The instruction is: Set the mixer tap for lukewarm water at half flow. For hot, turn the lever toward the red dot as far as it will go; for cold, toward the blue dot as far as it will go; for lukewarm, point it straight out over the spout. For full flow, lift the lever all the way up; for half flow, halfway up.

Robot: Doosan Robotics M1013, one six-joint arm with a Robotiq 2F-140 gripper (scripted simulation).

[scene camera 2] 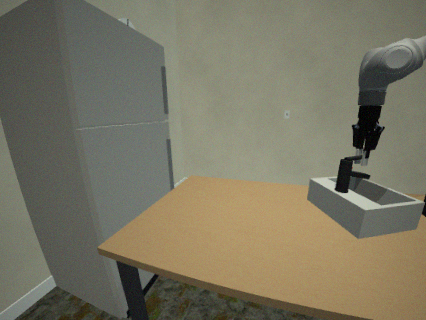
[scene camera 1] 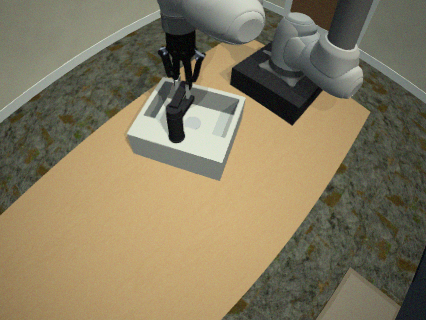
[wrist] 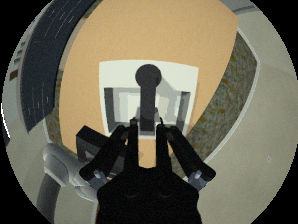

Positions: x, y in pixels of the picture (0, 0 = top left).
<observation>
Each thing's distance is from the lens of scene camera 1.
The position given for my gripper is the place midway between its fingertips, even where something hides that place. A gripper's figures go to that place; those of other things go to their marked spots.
my gripper (scene camera 1: 183, 94): 0.86 m
white sink (scene camera 1: 213, 111): 1.09 m
</observation>
